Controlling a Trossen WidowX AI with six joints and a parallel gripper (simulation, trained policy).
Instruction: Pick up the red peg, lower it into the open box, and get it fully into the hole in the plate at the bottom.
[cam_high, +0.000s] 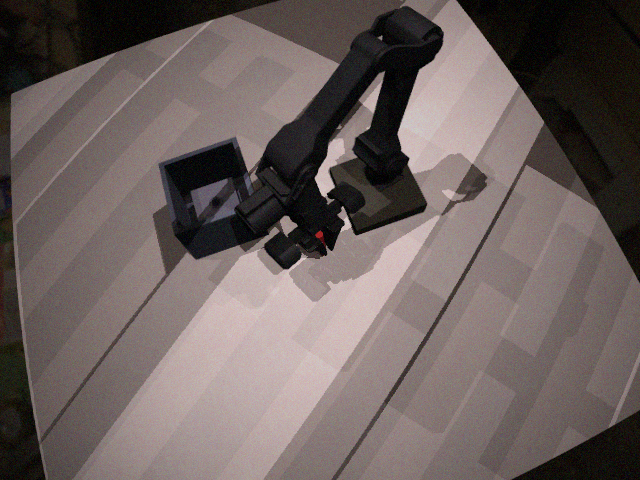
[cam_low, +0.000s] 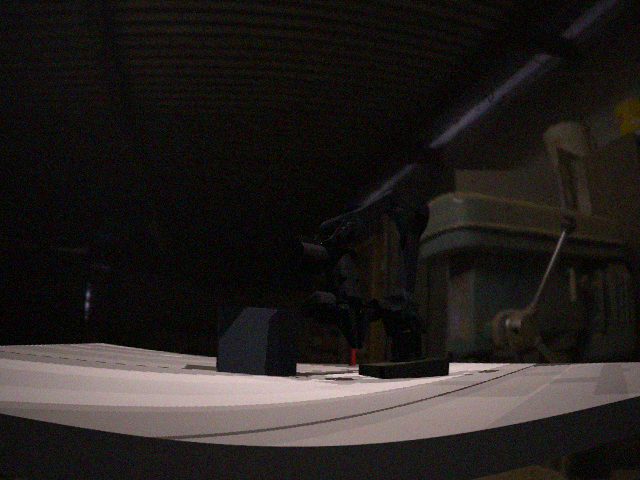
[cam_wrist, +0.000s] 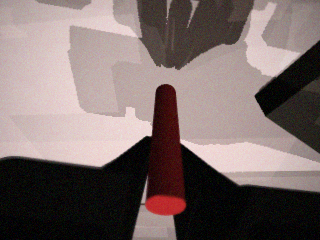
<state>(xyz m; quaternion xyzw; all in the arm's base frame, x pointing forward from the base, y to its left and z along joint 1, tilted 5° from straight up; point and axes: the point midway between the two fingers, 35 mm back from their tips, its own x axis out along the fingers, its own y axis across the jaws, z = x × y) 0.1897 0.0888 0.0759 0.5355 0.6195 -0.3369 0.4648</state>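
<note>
The plate is 140 mm ahead of my gripper tip, 210 mm to the right of it and 20 mm below it. Round my gripper tip: red peg 20 mm to the right, 10 mm above.
</note>
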